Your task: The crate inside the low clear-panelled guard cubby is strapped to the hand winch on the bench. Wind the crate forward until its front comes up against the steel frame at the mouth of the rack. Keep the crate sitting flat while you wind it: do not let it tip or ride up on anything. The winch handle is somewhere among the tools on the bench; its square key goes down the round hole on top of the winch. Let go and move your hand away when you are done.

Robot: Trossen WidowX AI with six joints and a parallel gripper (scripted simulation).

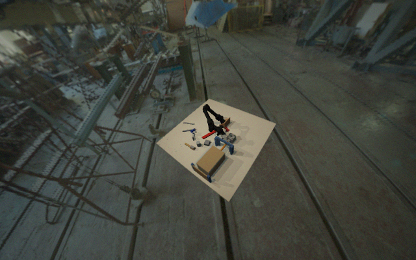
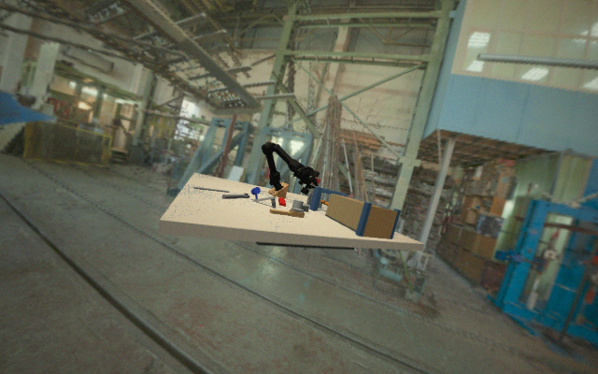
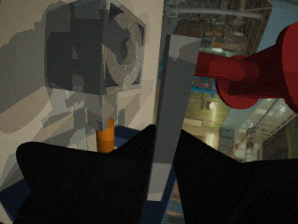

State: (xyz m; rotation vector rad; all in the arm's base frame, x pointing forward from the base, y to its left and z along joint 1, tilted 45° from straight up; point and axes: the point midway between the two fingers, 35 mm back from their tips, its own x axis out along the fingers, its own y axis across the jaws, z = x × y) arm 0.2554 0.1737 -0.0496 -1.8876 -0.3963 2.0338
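Now: the red knob 50 mm behind my gripper tip, 10 mm to the right of it and 40 mm above it. The rest, counted from my gripper tip: winch handle 10 mm behind, 10 mm to the right, 10 mm above; blue steel frame 100 mm ahead, 50 mm to the left, 40 mm below; grey winch 80 mm behind, 40 mm to the left, 120 mm below.
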